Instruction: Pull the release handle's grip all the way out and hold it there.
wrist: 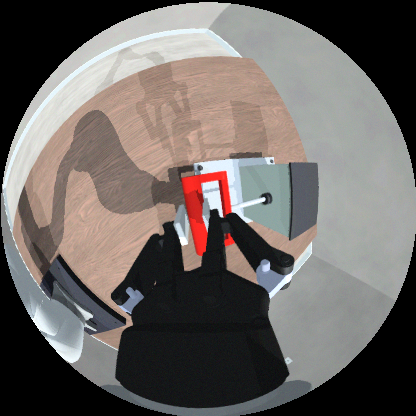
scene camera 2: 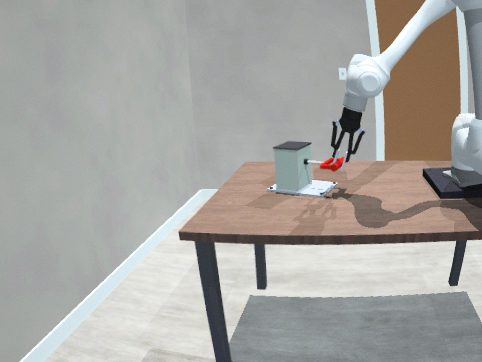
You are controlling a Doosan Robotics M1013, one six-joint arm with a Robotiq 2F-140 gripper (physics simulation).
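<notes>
The release handle's red grip (scene camera 2: 330, 164) (wrist: 194, 212) is a rectangular loop at the end of a pale rod (scene camera 2: 314, 162) (wrist: 250, 203). The rod comes out of a black collar on the side of a grey-green box (scene camera 2: 292, 167) (wrist: 267, 185) with a dark top, and a stretch of it shows between box and grip. My gripper (scene camera 2: 340, 159) (wrist: 195, 209) is shut on the grip's outer bar, with one fingertip inside the loop and the other on the side away from the box. Black fingers hide part of the grip in the wrist view.
The box stands on a white base plate (scene camera 2: 320, 187) (wrist: 215, 166) on the wooden table (scene camera 2: 240, 215) (wrist: 135, 170). The robot's own dark mount (scene camera 2: 440, 186) is at the table's right in the scene view. A grey wall (scene camera 2: 100, 100) stands behind the table.
</notes>
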